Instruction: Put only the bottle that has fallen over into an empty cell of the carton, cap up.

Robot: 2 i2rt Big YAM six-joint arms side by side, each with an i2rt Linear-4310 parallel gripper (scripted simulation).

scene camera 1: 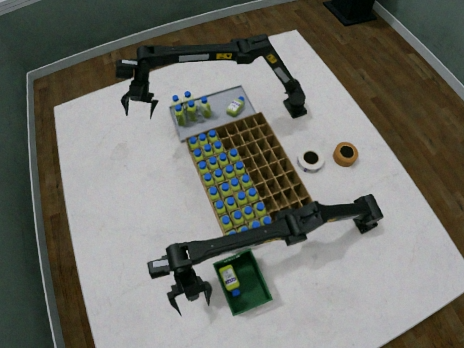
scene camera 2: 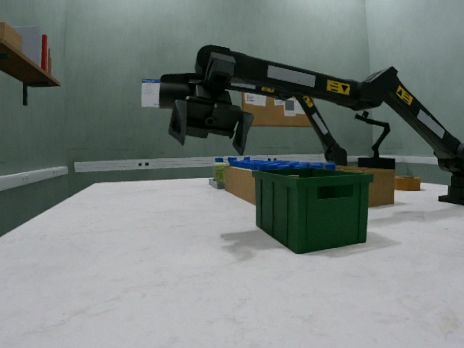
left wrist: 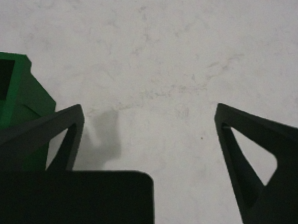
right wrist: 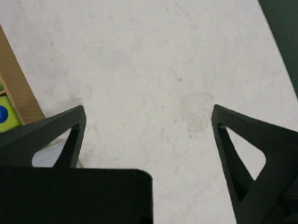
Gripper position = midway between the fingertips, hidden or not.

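Note:
My left gripper (scene camera 2: pixel 213 147) is visible in the left wrist view (left wrist: pixel 149 111) too; my right gripper is at (right wrist: pixel 148 112). A carton (scene camera 1: pixel 255 165) appears in scene camera 2 (scene camera 2: pixel 381 192) as well, but in the left wrist view the carton is out of frame.

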